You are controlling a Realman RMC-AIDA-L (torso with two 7-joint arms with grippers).
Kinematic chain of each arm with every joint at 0, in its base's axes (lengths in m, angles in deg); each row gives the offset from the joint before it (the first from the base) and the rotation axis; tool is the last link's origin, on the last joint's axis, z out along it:
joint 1: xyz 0 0 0.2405 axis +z
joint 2: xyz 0 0 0 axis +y
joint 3: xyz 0 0 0.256 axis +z
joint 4: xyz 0 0 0 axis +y
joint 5: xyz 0 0 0.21 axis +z
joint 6: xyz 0 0 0 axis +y
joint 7: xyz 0 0 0.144 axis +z
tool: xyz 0 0 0
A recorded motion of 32 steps. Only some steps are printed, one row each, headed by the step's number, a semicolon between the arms.
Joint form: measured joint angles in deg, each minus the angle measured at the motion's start. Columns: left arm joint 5, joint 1, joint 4, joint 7, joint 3, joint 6, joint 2; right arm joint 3, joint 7, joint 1, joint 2, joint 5, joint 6, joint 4.
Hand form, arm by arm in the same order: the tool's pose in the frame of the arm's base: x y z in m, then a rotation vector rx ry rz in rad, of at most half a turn. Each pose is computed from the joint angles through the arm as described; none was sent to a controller.
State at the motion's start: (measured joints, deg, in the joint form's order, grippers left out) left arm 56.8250 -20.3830 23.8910 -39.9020 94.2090 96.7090 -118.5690; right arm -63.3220 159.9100 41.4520 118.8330 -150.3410 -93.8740 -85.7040
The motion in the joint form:
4: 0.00 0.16 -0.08 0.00 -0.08 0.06 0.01; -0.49 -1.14 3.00 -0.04 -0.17 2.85 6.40
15: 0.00 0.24 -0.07 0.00 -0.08 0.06 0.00; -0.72 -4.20 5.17 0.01 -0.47 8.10 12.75
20: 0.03 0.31 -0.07 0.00 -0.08 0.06 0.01; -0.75 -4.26 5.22 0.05 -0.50 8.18 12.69
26: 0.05 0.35 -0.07 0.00 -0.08 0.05 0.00; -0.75 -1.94 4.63 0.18 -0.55 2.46 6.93
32: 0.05 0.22 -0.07 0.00 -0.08 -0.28 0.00; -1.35 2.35 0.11 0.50 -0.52 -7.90 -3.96
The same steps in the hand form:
4: -0.2235 0.2321 -0.0655 -2.6992 -0.0223 -1.3350; 0.1314 0.3997 0.0534 -2.3698 1.1376 -0.1629
15: -0.2238 0.2318 -0.0656 -2.6986 -0.0240 -1.3349; 0.1333 0.4137 0.0396 -2.3896 1.0920 -0.1639
20: -0.2242 0.2315 -0.0655 -2.6988 -0.0254 -1.3341; 0.1326 0.4139 0.0395 -2.3903 1.0876 -0.1628
26: -0.2243 0.2313 -0.0656 -2.6989 -0.0264 -1.3337; 0.1221 0.4018 0.0500 -2.3983 1.0977 -0.1790
32: -0.2242 0.2323 -0.0661 -2.6996 -0.0262 -1.3270; 0.1261 0.3684 0.0673 -2.3773 1.1744 -0.2418

